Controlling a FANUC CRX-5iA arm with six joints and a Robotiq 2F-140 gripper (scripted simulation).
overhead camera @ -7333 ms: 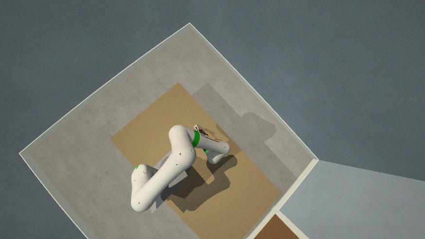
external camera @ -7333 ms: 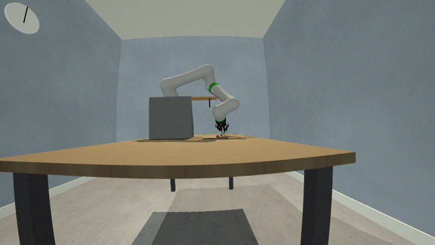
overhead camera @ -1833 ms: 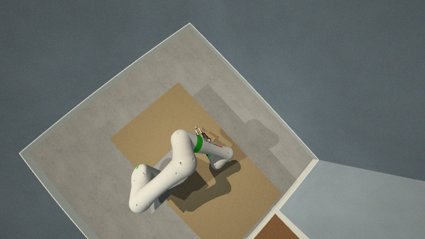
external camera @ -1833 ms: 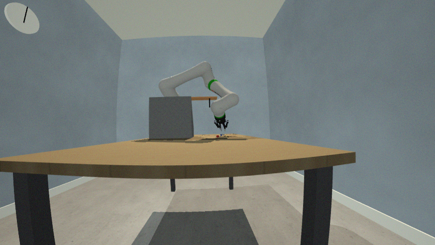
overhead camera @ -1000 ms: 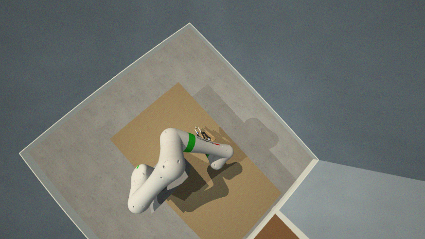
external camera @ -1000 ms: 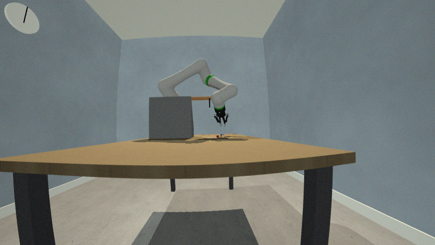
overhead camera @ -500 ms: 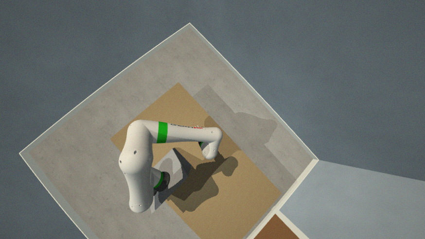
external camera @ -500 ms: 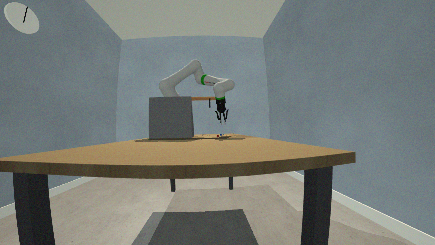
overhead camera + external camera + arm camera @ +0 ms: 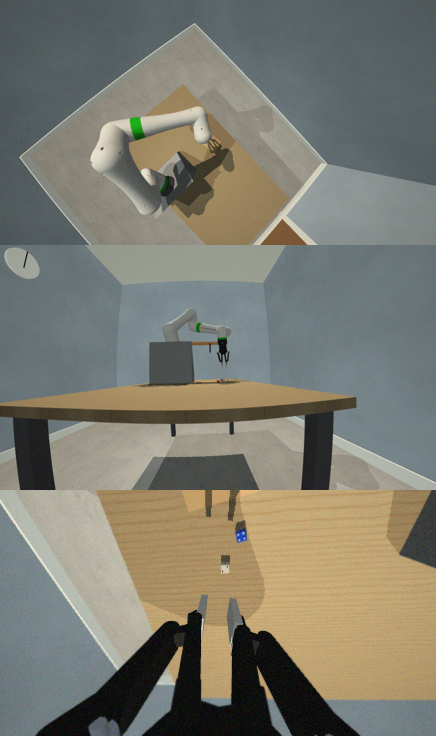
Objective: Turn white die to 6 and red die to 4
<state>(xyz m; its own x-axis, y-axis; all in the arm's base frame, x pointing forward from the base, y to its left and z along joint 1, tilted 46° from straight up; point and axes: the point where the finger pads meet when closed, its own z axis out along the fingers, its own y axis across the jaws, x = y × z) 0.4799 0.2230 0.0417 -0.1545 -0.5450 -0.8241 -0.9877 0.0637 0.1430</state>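
The white die lies 15 cm below my hand and 1 cm behind it. Also, from my hand: blue die (15 cm below, 6 cm to the right, 3 cm behind); then red die (29 cm to the right, 15 cm below, 7 cm behind); then tan mat (17 cm to the right, 15 cm below).
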